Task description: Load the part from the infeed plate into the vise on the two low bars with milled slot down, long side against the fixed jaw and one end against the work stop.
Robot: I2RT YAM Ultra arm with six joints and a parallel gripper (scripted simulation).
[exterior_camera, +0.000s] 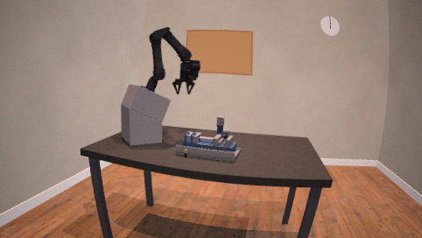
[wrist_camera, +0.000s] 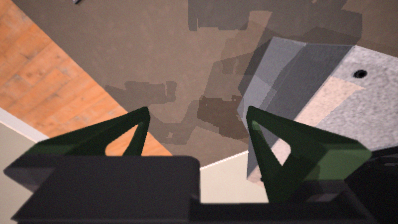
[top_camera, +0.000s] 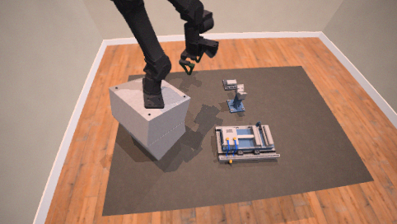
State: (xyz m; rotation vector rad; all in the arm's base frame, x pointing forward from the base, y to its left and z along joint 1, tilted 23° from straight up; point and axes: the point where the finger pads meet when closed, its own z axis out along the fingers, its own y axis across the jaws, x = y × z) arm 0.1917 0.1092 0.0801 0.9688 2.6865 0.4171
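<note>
My hand is 270 mm short of the part, 260 mm above it and 70 mm to the right of it. Also, from my hand: cylinder rod: 320 mm to the right, 210 mm below, 190 mm ahead; then air cylinder: 300 mm to the right, 210 mm below, 110 mm ahead; then work stop: 290 mm to the right, 280 mm ahead, 190 mm below.
</note>
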